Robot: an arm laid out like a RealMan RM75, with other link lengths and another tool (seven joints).
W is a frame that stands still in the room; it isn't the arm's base.
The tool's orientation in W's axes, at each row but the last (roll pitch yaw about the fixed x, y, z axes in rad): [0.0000 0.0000 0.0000]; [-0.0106 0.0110 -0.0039]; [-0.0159 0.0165 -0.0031]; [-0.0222 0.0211 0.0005]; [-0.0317 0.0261 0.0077]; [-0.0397 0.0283 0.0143]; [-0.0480 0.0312 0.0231]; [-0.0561 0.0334 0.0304]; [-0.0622 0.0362 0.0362]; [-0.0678 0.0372 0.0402]
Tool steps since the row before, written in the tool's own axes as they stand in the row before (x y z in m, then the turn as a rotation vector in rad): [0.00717 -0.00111 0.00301 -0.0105 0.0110 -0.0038]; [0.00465 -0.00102 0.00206 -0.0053 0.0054 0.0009]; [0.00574 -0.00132 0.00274 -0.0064 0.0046 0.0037]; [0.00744 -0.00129 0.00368 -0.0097 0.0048 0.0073]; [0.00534 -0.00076 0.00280 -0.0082 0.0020 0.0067]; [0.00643 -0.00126 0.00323 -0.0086 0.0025 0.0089]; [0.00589 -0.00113 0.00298 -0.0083 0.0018 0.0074]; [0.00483 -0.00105 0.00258 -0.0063 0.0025 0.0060]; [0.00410 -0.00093 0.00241 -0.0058 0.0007 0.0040]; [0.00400 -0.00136 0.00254 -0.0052 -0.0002 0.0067]
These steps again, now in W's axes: [0.00717 -0.00111 0.00301 -0.0105 0.0110 -0.0038]; [0.00467 -0.00102 0.00202 -0.0053 0.0054 0.0009]; [0.00578 -0.00129 0.00267 -0.0063 0.0047 0.0037]; [0.00752 -0.00120 0.00355 -0.0095 0.0050 0.0074]; [0.00542 -0.00063 0.00268 -0.0080 0.0021 0.0068]; [0.00654 -0.00104 0.00309 -0.0084 0.0027 0.0090]; [0.00600 -0.00085 0.00285 -0.0081 0.0020 0.0076]; [0.00494 -0.00075 0.00247 -0.0062 0.0026 0.0061]; [0.00421 -0.00063 0.00231 -0.0057 0.0007 0.0042]; [0.00414 -0.00102 0.00248 -0.0050 0.0001 0.0069]
